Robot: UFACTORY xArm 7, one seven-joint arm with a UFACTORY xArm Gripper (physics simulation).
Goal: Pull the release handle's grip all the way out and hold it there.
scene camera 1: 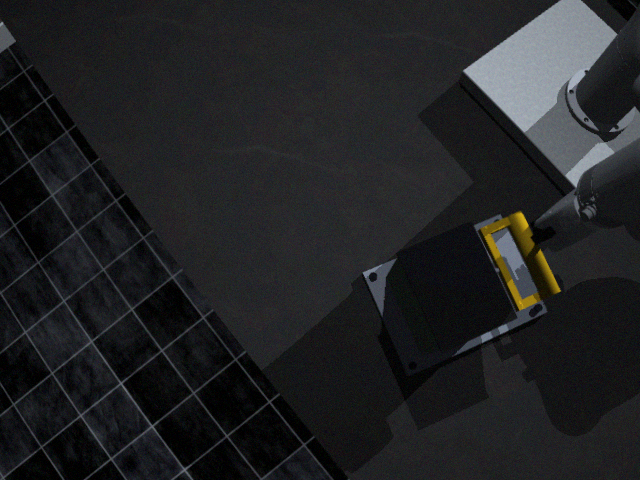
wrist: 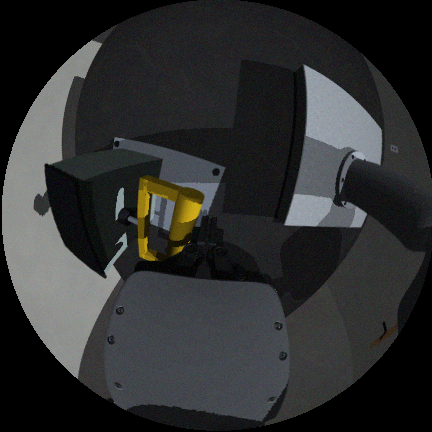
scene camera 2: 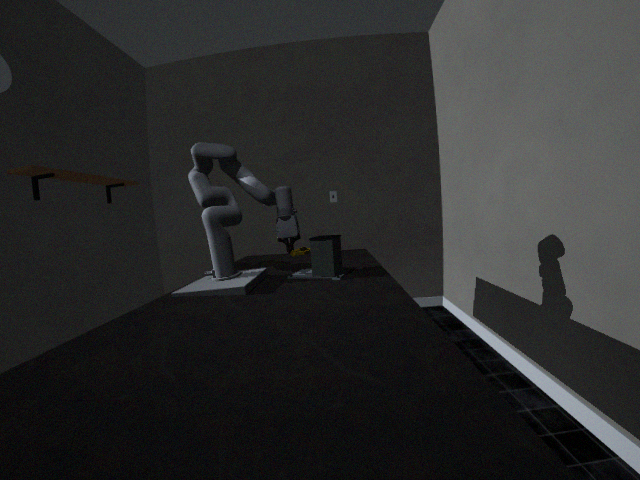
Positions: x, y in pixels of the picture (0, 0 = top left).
Scene:
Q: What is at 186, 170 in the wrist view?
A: A grey base plate.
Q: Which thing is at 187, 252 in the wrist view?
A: The gripper.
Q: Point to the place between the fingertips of the gripper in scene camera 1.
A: At 539, 229

